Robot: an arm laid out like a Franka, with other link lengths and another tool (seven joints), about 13 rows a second.
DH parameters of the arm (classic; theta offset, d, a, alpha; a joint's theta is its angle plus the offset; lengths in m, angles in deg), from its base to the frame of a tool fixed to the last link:
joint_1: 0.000 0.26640 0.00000 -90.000
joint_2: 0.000 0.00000 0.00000 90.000
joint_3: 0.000 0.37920 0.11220 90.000
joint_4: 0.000 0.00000 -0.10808 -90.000
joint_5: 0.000 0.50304 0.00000 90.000
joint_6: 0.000 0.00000 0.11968 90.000
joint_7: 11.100 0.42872 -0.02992 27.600
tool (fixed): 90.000 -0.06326 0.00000 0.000
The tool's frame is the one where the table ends.
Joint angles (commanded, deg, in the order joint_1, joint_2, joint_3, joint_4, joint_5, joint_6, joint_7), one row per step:
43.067, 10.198, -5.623, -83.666, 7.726, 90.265, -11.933
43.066, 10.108, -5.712, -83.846, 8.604, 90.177, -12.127
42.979, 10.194, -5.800, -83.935, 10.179, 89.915, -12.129
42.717, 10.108, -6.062, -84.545, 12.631, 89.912, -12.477
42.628, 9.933, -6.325, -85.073, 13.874, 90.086, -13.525
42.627, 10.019, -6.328, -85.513, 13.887, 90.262, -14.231
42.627, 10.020, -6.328, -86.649, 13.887, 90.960, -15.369
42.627, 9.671, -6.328, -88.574, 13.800, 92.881, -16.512
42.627, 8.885, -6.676, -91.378, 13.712, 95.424, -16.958
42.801, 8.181, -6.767, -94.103, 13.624, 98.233, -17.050
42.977, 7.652, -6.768, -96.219, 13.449, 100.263, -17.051
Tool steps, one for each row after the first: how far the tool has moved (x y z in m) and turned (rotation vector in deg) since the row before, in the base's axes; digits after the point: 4 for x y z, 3 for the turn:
-0.0039, 0.0026, -0.0005, 0.608, 0.657, 0.052
-0.0064, 0.0052, -0.0016, 0.971, 1.283, -0.245
-0.0074, 0.0055, -0.0034, 1.669, 1.830, -0.374
-0.0024, 0.0018, -0.0019, 1.065, 0.735, 0.523
-0.0004, -0.0008, -0.0054, -0.069, 0.194, 0.634
-0.0003, -0.0015, -0.0108, -0.052, 0.216, 0.929
0.0029, -0.0007, -0.0130, 0.323, -0.443, 0.664
0.0042, -0.0055, -0.0154, 0.240, -0.521, -0.499
0.0018, -0.0006, -0.0154, 0.320, -0.678, -0.460
-0.0004, -0.0007, -0.0125, 0.056, -0.442, -0.250

